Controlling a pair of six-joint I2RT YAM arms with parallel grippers.
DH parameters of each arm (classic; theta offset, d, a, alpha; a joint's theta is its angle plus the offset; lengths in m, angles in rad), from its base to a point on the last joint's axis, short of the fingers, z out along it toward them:
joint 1: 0 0.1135 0.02 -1.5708
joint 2: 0 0 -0.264 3.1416
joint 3: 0.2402 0 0.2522 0
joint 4: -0.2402 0 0.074 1.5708
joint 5: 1.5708 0 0 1.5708
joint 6: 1.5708 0.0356 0 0
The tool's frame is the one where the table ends.
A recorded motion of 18 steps. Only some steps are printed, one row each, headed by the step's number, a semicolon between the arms.
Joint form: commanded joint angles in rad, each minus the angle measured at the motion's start. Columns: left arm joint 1, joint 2, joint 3, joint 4, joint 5, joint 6; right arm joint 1, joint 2, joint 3, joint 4, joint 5, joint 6.
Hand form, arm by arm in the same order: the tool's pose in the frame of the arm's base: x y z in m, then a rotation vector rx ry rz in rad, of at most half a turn. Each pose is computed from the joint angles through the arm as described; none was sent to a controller.
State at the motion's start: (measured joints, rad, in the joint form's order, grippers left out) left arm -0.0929 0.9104 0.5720 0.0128 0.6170 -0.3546; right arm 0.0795 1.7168 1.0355 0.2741 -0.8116 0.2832
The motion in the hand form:
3: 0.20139 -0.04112 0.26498 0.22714 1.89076 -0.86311; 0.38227 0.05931 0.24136 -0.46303 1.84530 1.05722
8: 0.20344 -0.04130 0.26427 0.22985 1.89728 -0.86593; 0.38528 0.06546 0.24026 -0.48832 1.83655 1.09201
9: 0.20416 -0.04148 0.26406 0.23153 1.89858 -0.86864; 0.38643 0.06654 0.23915 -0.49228 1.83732 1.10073
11: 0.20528 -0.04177 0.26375 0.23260 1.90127 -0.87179; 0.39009 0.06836 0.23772 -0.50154 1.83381 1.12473
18: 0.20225 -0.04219 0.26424 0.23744 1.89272 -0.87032; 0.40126 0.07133 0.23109 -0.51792 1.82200 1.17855
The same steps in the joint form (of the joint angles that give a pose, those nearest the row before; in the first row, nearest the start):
3: -0.0084 -0.0146 -0.0121 0.0225 -0.0017 0.0324; 0.0031 0.0201 0.0442 0.0631 -0.0739 -0.0325
8: -0.0076 -0.0022 -0.0077 0.0225 0.0027 0.0355; 0.0169 0.0387 0.0580 0.0748 -0.0976 -0.0234
9: -0.0078 0.0022 -0.0064 0.0240 0.0053 0.0357; 0.0190 0.0457 0.0621 0.0763 -0.1035 -0.0214
11: -0.0083 0.0090 -0.0041 0.0256 0.0077 0.0355; 0.0217 0.0639 0.0762 0.0840 -0.1220 -0.0118
18: -0.0122 -0.0077 -0.0116 0.0256 0.0049 0.0355; 0.0240 0.1206 0.1115 0.1210 -0.1648 0.0163

